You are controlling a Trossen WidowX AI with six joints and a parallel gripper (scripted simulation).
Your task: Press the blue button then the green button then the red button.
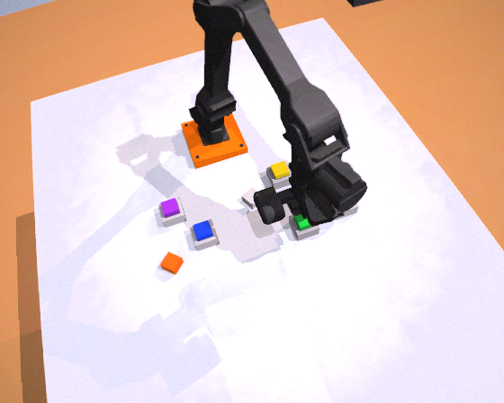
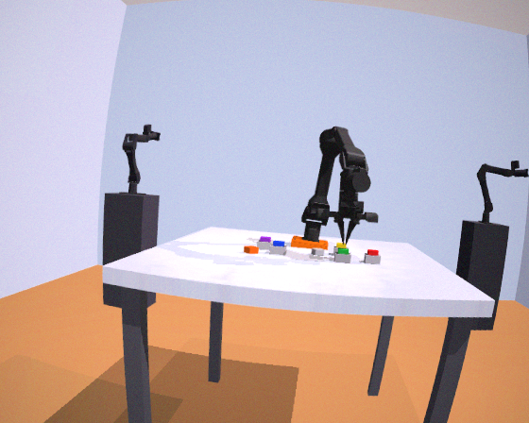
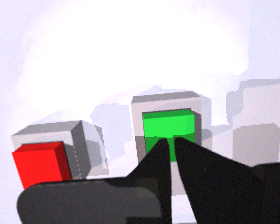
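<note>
My gripper tip is now 2 cm above the green button. From my gripper tip the other things lie so: red button: 9 cm to the left, 2 cm below, 2 cm behind; yellow button: 14 cm behind, 2 cm below; grey block: 11 cm behind, 8 cm to the right, 4 cm below.
</note>
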